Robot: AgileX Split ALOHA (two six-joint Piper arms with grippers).
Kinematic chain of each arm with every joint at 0, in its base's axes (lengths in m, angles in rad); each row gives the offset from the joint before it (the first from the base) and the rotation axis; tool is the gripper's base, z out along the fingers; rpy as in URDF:
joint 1: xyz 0 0 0.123 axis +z
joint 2: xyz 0 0 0 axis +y
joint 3: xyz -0.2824 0 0.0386 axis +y
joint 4: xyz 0.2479 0 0.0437 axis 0.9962 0 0.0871
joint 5: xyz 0 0 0 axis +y
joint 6: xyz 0.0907 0 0.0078 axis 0.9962 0 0.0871
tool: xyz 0 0 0 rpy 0 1.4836 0
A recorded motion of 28 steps. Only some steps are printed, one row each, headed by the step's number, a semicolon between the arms.
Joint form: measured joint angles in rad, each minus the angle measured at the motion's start. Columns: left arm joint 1, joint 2, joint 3, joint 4, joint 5, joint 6; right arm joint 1, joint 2, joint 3, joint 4, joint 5, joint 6.
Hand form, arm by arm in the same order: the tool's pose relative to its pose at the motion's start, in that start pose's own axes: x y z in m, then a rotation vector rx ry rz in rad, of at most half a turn. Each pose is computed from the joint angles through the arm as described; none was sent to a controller.
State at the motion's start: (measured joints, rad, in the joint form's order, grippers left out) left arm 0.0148 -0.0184 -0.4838 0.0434 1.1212 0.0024; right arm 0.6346 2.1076 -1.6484 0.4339 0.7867 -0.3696
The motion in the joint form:
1: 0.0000 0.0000 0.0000 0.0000 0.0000 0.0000; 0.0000 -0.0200 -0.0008 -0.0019 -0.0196 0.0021
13: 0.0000 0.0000 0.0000 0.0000 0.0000 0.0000; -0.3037 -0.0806 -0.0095 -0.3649 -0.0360 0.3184
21: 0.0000 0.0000 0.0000 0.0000 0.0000 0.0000; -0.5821 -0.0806 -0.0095 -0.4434 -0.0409 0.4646
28: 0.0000 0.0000 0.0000 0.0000 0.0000 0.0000; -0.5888 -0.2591 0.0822 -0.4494 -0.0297 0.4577
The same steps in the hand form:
1: 0.0000 0.0000 0.0000 0.0000 0.0000 0.0000; -0.0046 0.0018 -0.0087 0.0093 -0.0377 -0.0054
13: 0.0000 0.0000 0.0000 0.0000 0.0000 0.0000; 0.0136 -0.1380 -0.0878 0.4029 -0.1133 0.3023
21: 0.0000 0.0000 0.0000 0.0000 0.0000 0.0000; 0.0685 -0.2408 -0.1465 0.5829 -0.1674 0.6357
28: 0.0000 0.0000 0.0000 0.0000 0.0000 0.0000; 0.0727 -0.2070 -0.1974 0.6093 -0.2366 0.6093

